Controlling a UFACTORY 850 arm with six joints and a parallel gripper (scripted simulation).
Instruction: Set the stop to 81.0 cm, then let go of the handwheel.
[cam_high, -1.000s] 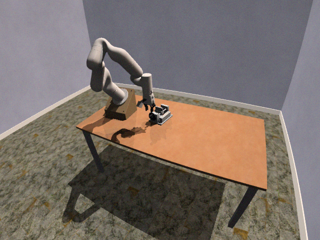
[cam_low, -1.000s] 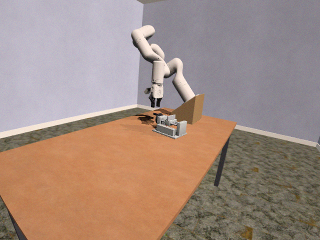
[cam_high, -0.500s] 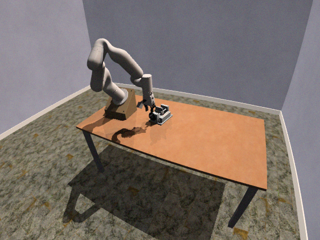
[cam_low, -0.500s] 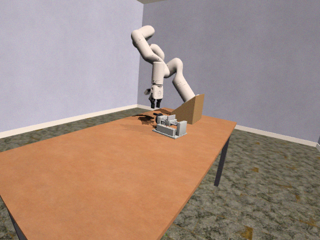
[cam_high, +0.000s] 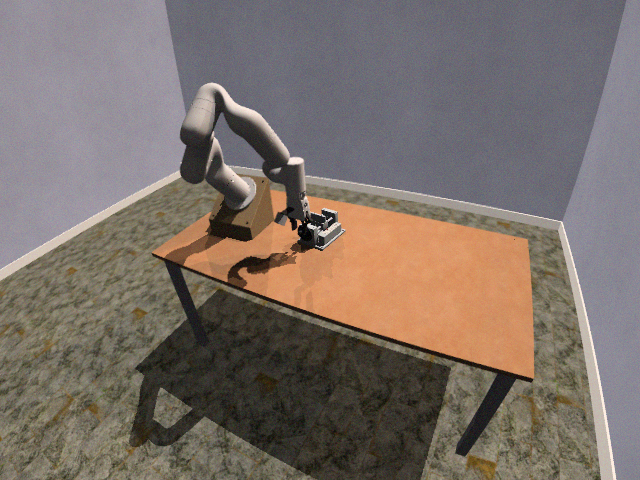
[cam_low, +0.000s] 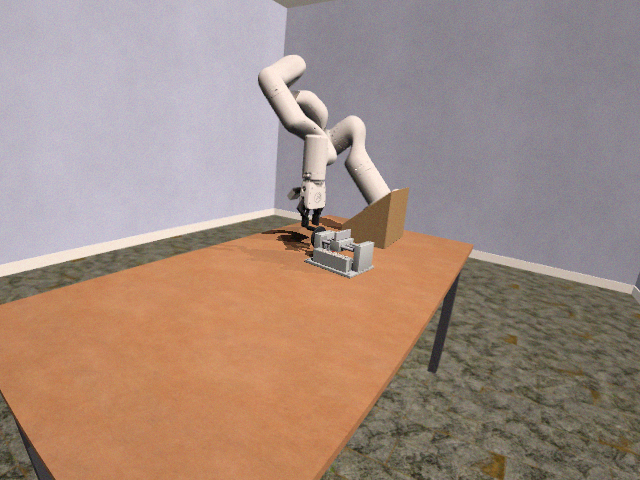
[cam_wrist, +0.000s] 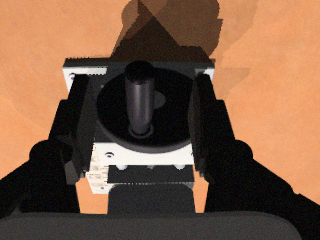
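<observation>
The handwheel is 2 cm to the left of my hand and 3 cm below it. The rest, counted from my hand: grey stop fixture: 2 cm ahead, 15 cm to the left, 4 cm below.
</observation>
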